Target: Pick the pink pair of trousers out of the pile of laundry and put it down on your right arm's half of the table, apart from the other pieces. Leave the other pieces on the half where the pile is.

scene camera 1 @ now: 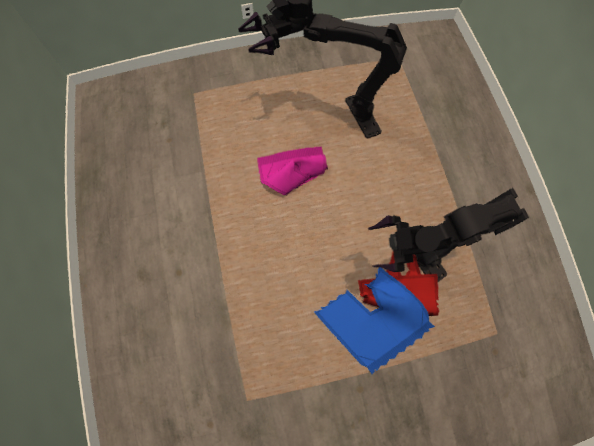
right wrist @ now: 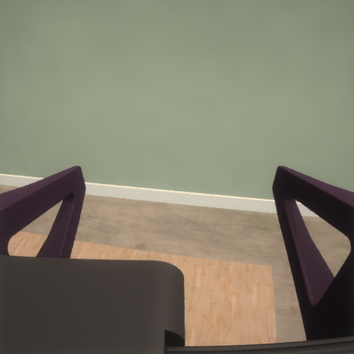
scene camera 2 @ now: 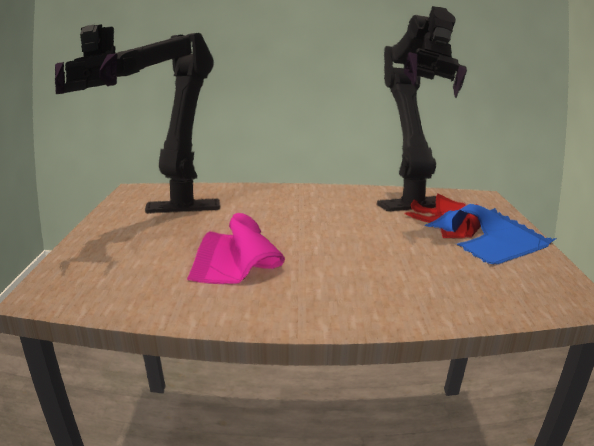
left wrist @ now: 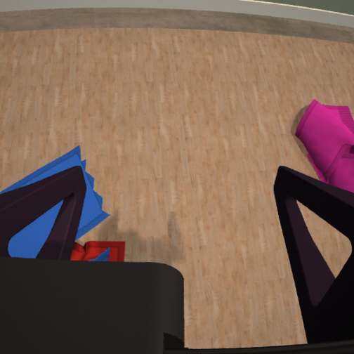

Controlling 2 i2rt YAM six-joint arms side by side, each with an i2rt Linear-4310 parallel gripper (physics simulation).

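Observation:
The pink trousers (scene camera 1: 292,170) (scene camera 2: 235,257) (left wrist: 332,135) lie crumpled and partly folded over on the right arm's half of the table (scene camera 1: 280,280) (scene camera 2: 325,310), at the left in scene camera 2, apart from the other pieces. In the left wrist view part of them shows at the right edge. My left gripper (scene camera 1: 372,247) (scene camera 2: 434,89) (left wrist: 179,176) is open and empty, high above its own half near its base. My right gripper (scene camera 1: 246,39) (scene camera 2: 83,82) (right wrist: 178,176) is open and empty, raised high at the far left in scene camera 2, away from the trousers.
A blue piece (scene camera 1: 357,332) (scene camera 2: 505,240) (left wrist: 92,210) lies partly over a red piece (scene camera 1: 425,292) (scene camera 2: 452,204) (left wrist: 117,250) on the left arm's half, near that arm's base. The right arm's base (scene camera 1: 367,125) (scene camera 2: 182,205) stands at the table's back edge, behind the pink trousers.

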